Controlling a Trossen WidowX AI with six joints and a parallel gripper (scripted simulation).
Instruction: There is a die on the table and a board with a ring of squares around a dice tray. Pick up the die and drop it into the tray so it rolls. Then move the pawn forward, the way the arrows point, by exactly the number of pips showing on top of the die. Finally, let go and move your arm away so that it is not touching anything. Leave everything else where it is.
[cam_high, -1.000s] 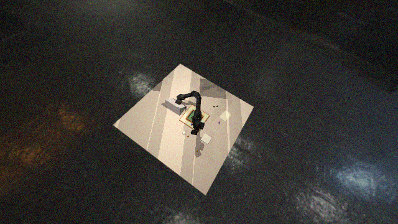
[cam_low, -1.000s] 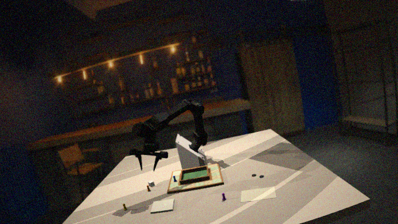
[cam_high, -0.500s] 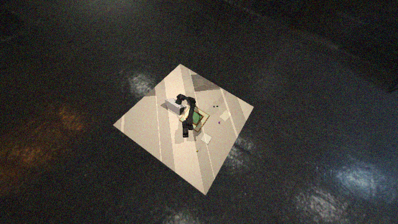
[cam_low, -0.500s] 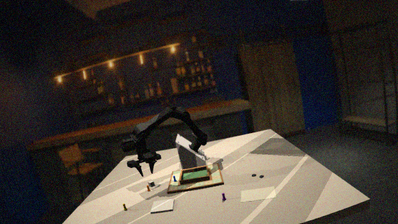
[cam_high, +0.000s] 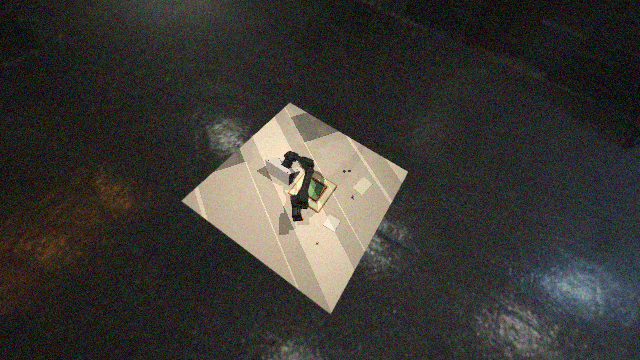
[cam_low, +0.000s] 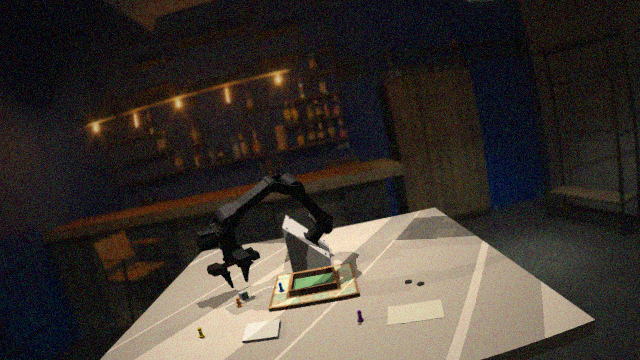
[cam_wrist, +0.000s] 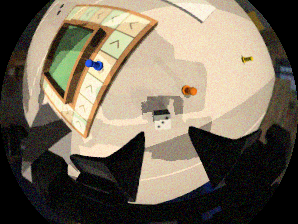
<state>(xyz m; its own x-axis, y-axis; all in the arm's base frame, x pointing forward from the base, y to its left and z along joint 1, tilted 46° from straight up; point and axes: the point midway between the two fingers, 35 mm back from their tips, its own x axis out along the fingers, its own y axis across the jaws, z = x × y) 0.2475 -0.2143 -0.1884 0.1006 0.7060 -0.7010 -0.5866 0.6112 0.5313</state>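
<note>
Right now my gripper tip is 4 cm above the die. The rest, counted from my gripper tip: yellow pawn: 24 cm ahead, 11 cm to the right, 4 cm below; then blue pawn: 14 cm to the left, 3 cm below, 3 cm ahead; then green dice tray: 25 cm to the left, 5 cm below, 2 cm ahead.
</note>
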